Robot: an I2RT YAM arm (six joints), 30 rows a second.
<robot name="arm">
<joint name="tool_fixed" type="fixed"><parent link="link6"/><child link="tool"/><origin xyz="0 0 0" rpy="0 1.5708 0"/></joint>
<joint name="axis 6" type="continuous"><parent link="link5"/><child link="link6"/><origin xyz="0.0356 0 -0.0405" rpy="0 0 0"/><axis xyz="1 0 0"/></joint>
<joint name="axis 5" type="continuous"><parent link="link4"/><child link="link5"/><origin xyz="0.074 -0.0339 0.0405" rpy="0 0 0"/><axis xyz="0 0 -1"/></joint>
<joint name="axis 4" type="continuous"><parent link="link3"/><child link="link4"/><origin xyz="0.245 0.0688 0.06" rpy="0 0 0"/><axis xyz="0 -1 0"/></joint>
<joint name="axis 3" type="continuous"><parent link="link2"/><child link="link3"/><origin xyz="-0.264 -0.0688 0" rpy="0 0 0"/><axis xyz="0 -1 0"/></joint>
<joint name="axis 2" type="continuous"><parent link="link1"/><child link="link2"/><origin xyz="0.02 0.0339 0.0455" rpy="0 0 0"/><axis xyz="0 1 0"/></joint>
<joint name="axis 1" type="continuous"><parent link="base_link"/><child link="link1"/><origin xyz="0 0 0.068" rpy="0 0 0"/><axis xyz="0 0 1"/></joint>
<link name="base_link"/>
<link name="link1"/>
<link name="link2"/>
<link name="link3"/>
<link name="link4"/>
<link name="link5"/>
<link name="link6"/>
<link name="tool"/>
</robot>
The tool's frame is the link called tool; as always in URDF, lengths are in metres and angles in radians. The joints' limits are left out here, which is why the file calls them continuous.
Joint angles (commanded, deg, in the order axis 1, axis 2, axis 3, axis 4, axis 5, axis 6), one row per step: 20.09, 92.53, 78.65, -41.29, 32.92, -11.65; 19.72, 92.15, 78.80, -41.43, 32.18, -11.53; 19.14, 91.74, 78.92, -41.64, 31.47, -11.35; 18.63, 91.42, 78.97, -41.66, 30.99, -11.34; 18.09, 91.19, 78.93, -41.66, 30.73, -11.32; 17.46, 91.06, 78.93, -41.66, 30.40, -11.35; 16.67, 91.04, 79.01, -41.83, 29.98, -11.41; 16.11, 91.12, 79.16, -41.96, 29.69, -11.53; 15.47, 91.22, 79.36, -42.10, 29.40, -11.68; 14.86, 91.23, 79.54, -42.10, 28.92, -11.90; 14.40, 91.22, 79.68, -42.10, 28.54, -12.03; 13.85, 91.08, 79.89, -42.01, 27.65, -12.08; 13.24, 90.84, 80.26, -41.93, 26.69, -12.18; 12.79, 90.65, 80.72, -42.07, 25.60, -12.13; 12.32, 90.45, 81.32, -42.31, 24.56, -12.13
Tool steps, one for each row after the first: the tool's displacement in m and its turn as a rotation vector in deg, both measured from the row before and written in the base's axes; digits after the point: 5 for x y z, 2 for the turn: -0.00047, -0.00211, 0.00261, 0.78, -0.20, -0.03; -0.00039, -0.00340, 0.00254, 0.77, -0.17, -0.29; -0.00011, -0.00297, 0.00192, 0.49, -0.21, -0.24; 0.00009, -0.00320, 0.00100, 0.27, -0.12, -0.40; 0.00055, -0.00355, 0.00064, 0.27, -0.03, -0.41; 0.00094, -0.00436, 0.00026, 0.27, 0.19, -0.50; 0.00103, -0.00299, 0.00016, 0.13, 0.16, -0.30; 0.00122, -0.00343, 0.00032, 0.12, 0.15, -0.36; 0.00104, -0.00319, 0.00081, 0.28, 0.01, -0.17; 0.00072, -0.00242, 0.00073, 0.25, -0.02, -0.14; 0.00061, -0.00271, 0.00183, 0.77, -0.24, 0.02; 0.00050, -0.00306, 0.00325, 0.84, -0.46, 0.04; 0.00023, -0.00207, 0.00321, 0.99, -0.32, 0.18; 0.00017, -0.00222, 0.00395, 0.92, -0.37, 0.17
